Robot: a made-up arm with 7 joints.
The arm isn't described. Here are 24 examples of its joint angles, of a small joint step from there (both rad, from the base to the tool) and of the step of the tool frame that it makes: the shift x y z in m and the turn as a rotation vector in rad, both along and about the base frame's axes.
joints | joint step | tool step
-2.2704 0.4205 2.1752 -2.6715 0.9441 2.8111 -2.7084 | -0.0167 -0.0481 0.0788 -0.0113 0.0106 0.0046 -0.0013 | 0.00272 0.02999 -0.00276 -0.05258 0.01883 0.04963
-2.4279 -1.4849 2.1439 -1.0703 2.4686 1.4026 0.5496 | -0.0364 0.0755 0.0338 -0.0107 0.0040 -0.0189 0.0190 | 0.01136 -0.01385 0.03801 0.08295 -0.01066 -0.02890
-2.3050 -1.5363 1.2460 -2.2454 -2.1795 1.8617 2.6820 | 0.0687 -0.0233 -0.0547 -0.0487 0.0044 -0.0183 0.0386 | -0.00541 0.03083 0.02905 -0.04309 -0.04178 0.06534
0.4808 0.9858 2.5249 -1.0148 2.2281 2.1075 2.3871 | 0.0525 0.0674 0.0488 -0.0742 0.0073 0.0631 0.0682 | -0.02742 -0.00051 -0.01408 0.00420 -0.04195 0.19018
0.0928 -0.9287 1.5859 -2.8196 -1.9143 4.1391 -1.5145 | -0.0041 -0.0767 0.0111 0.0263 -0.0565 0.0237 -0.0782 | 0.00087 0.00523 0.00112 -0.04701 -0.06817 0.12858
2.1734 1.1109 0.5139 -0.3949 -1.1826 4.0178 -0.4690 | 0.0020 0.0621 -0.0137 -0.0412 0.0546 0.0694 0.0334 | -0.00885 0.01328 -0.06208 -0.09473 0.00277 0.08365
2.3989 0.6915 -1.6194 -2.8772 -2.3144 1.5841 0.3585 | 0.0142 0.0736 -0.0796 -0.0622 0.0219 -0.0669 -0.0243 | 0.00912 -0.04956 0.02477 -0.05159 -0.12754 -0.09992
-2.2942 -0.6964 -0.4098 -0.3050 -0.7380 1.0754 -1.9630 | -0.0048 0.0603 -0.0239 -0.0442 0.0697 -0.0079 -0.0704 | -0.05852 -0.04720 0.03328 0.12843 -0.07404 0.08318
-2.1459 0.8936 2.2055 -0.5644 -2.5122 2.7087 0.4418 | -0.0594 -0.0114 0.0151 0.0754 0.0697 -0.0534 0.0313 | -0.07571 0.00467 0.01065 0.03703 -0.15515 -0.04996
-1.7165 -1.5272 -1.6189 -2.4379 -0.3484 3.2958 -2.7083 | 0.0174 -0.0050 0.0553 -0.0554 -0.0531 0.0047 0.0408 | 0.00962 -0.04001 0.03658 0.00526 0.06772 0.07362
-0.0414 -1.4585 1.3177 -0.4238 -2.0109 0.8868 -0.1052 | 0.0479 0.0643 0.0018 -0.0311 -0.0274 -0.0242 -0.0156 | 0.01137 -0.02843 0.06081 0.02297 0.08820 0.01846
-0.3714 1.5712 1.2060 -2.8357 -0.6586 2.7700 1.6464 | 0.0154 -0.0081 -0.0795 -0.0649 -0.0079 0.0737 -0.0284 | -0.03051 -0.02815 -0.02135 -0.01734 0.04387 0.01051
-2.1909 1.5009 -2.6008 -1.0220 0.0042 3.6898 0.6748 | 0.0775 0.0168 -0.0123 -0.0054 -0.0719 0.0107 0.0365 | 0.03297 -0.04232 -0.01231 0.04459 -0.01187 0.04015
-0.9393 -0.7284 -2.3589 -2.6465 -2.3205 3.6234 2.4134 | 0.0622 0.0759 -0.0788 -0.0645 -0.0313 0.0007 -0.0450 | 0.02877 0.00718 -0.00598 0.06643 -0.00124 0.08582
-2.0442 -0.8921 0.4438 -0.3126 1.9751 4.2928 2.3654 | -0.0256 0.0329 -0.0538 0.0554 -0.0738 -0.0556 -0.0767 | -0.01210 0.00159 0.00516 -0.03808 -0.03141 -0.18143
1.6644 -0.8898 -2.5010 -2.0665 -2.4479 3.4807 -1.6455 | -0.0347 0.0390 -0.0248 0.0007 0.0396 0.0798 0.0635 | -0.02024 -0.03168 0.01634 0.08161 0.01248 -0.09137
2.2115 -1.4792 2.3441 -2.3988 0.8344 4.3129 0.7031 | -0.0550 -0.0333 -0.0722 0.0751 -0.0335 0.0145 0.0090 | -0.03261 -0.01912 0.01277 -0.04267 0.04375 0.02471
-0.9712 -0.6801 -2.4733 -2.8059 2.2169 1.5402 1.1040 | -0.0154 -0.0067 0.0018 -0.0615 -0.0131 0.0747 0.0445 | 0.04384 -0.00871 0.00146 -0.03071 -0.12594 0.06093
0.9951 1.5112 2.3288 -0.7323 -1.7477 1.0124 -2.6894 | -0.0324 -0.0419 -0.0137 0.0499 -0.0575 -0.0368 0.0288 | 0.04686 -0.01107 0.00773 -0.04307 -0.07130 -0.11490
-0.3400 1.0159 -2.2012 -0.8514 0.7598 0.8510 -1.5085 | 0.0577 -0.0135 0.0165 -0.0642 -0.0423 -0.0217 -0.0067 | -0.01173 0.00583 -0.00269 0.04140 -0.03967 -0.01181
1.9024 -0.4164 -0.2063 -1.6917 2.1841 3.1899 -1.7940 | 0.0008 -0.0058 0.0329 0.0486 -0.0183 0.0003 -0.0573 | -0.01424 -0.01141 0.02855 0.06495 -0.07510 0.00514
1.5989 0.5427 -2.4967 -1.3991 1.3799 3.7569 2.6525 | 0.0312 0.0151 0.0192 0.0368 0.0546 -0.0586 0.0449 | 0.00711 0.02390 0.00997 -0.00695 -0.02949 0.16327
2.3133 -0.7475 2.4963 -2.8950 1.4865 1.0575 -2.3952 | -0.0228 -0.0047 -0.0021 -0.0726 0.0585 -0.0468 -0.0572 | -0.00373 0.04208 0.00932 -0.01258 -0.00797 -0.12650
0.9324 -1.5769 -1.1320 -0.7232 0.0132 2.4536 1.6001 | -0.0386 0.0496 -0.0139 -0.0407 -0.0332 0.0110 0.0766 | -0.00744 0.01318 0.05103 0.00650 0.03056 0.01001
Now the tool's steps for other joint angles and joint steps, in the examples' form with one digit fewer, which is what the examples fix.
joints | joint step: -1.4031 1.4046 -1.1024 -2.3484 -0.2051 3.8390 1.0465 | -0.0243 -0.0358 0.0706 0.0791 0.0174 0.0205 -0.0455
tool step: 0.0118 -0.0363 -0.0188 -0.0531 -0.0519 0.0918
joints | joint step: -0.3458 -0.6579 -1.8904 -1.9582 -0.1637 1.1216 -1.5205 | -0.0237 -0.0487 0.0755 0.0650 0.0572 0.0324 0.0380
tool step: -0.0105 -0.0203 0.0503 -0.1130 -0.0085 -0.0646
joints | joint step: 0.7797 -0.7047 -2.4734 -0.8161 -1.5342 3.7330 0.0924 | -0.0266 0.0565 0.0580 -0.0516 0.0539 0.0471 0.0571
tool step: 0.0197 0.0188 0.0277 -0.0386 -0.0833 0.1118
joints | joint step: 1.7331 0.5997 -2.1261 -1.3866 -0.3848 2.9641 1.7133 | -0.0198 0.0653 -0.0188 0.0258 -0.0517 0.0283 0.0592
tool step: -0.0137 0.0390 -0.0050 -0.0813 -0.0625 -0.0022
